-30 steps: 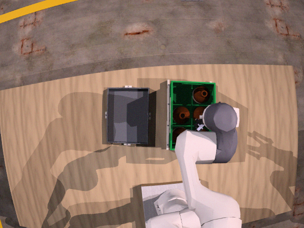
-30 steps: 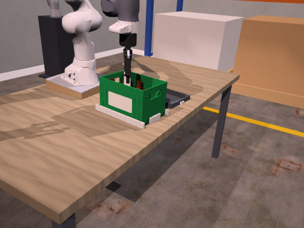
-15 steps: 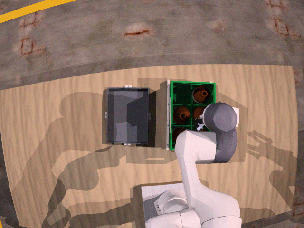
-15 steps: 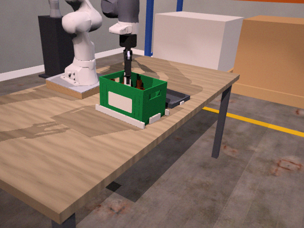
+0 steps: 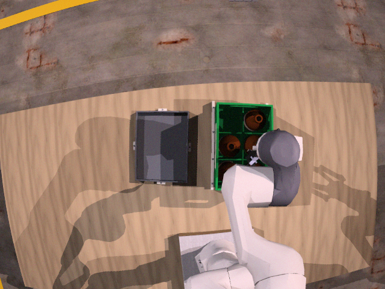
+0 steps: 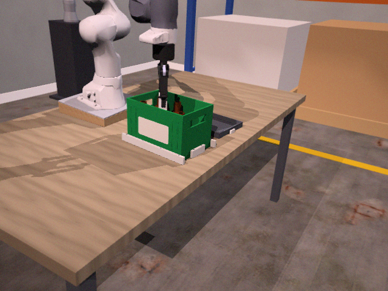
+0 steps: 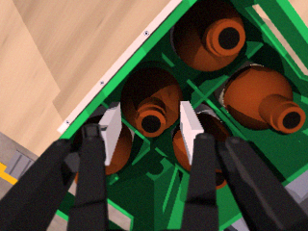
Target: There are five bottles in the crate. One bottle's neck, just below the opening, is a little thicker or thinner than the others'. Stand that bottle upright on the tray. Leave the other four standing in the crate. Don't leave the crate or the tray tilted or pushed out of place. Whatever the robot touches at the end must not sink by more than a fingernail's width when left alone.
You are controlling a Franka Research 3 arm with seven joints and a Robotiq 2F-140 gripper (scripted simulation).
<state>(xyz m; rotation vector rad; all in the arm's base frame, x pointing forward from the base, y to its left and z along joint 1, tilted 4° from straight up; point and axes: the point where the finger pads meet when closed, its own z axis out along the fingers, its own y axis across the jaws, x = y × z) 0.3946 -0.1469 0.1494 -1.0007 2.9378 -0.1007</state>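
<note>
My gripper is now 9 cm above the green crate and 4 cm to the right of it. The rest, counted from my hand: dark grey tray (32 cm to the left, 16 cm below, 3 cm ahead); brown bottle (9 cm below, 9 cm ahead, 1 cm to the right).
</note>
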